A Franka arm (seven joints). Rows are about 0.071 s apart.
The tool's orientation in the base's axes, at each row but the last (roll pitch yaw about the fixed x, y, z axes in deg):
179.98, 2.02, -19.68
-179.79, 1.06, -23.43
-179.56, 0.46, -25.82
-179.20, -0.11, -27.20
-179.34, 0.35, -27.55
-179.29, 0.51, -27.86
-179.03, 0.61, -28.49
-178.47, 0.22, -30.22
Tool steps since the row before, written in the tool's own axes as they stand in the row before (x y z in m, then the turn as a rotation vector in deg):
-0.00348, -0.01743, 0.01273, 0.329, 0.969, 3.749
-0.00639, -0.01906, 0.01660, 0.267, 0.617, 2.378
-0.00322, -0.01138, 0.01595, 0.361, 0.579, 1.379
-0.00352, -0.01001, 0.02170, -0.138, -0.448, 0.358
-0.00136, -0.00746, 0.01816, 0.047, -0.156, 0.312
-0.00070, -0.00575, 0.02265, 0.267, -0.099, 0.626
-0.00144, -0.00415, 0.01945, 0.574, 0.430, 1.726
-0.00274, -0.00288, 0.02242, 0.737, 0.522, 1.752
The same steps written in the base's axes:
0.00217, 0.01773, -0.01261, -0.142, -0.980, -3.758
0.00146, 0.02021, -0.01641, -0.037, -0.647, -2.385
0.00200, 0.01181, -0.01584, 0.067, -0.664, -1.386
0.00162, 0.01076, -0.02156, 0.085, 0.466, -0.352
0.00224, 0.00748, -0.01806, 0.114, 0.121, -0.310
0.00202, 0.00575, -0.02257, 0.281, -0.028, -0.627
0.00069, 0.00472, -0.01936, 0.297, -0.617, -1.739
-0.00069, 0.00443, -0.02232, 0.392, -0.778, -1.768

